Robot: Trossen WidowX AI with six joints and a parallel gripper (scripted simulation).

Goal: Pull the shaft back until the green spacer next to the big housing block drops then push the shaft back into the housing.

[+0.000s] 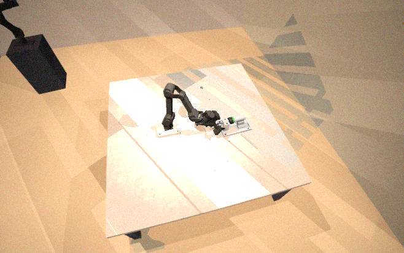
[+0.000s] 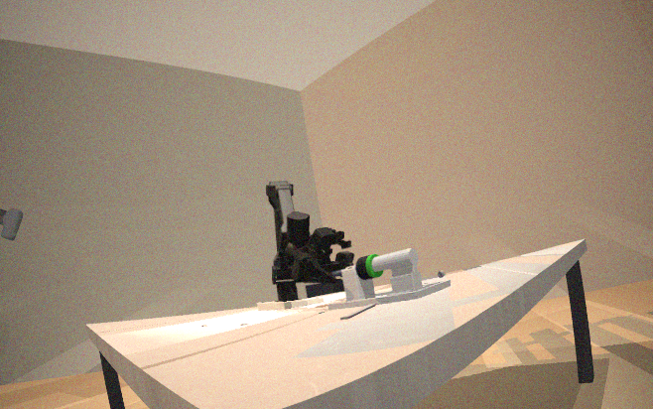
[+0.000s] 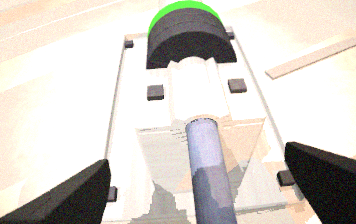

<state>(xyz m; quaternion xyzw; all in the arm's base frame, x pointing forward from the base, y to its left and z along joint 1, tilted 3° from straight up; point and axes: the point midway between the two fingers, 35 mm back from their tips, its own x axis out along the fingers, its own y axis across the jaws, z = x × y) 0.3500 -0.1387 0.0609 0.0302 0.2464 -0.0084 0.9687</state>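
The pale blue-grey shaft is 4 cm ahead of my gripper tip and 2 cm above it. Round my gripper tip: thin flat strip (17 cm to the right, 15 cm ahead, 6 cm below); black spacer (5 cm ahead, 2 cm above); green spacer (8 cm ahead, 2 cm above).
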